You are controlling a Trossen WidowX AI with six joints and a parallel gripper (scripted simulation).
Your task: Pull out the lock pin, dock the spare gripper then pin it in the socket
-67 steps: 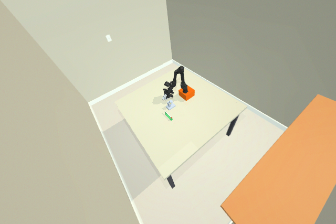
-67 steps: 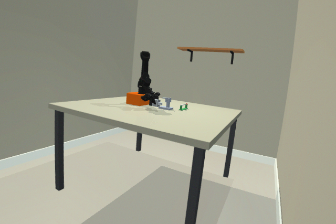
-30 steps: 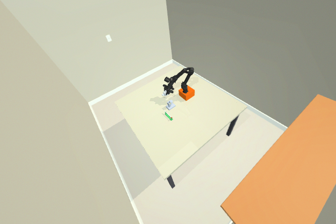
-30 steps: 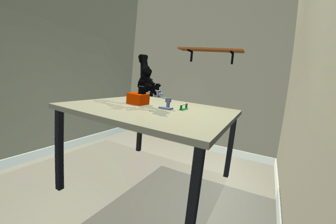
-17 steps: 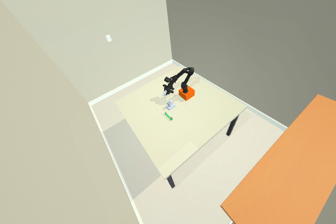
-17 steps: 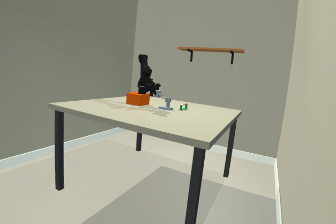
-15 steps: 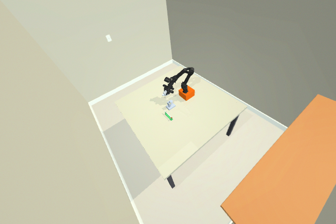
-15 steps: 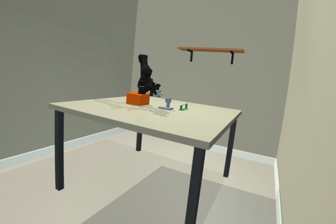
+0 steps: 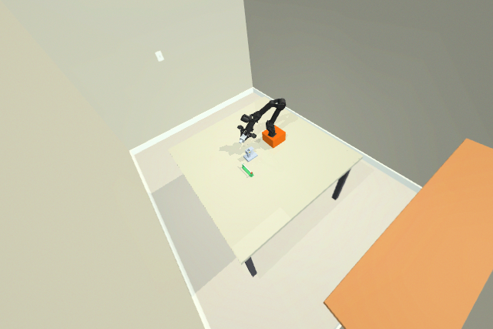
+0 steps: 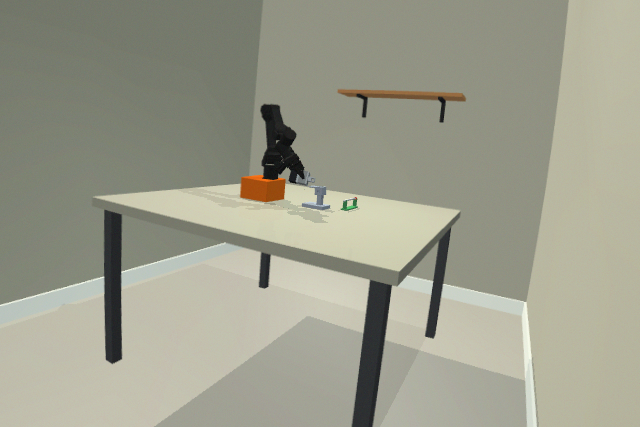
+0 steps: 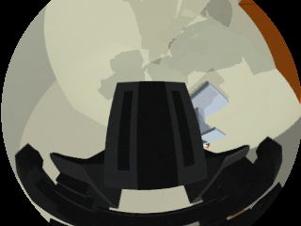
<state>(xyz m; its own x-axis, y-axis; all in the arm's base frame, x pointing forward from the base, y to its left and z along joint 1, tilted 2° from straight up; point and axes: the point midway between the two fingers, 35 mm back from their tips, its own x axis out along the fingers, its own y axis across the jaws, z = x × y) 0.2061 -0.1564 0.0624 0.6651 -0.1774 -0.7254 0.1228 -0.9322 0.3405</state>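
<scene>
My gripper tip is now 4 cm short of the grey mount, 11 cm to the right of it and 8 cm above it. Round my gripper tip: spare gripper: 1 cm behind, 1 cm above.
</scene>
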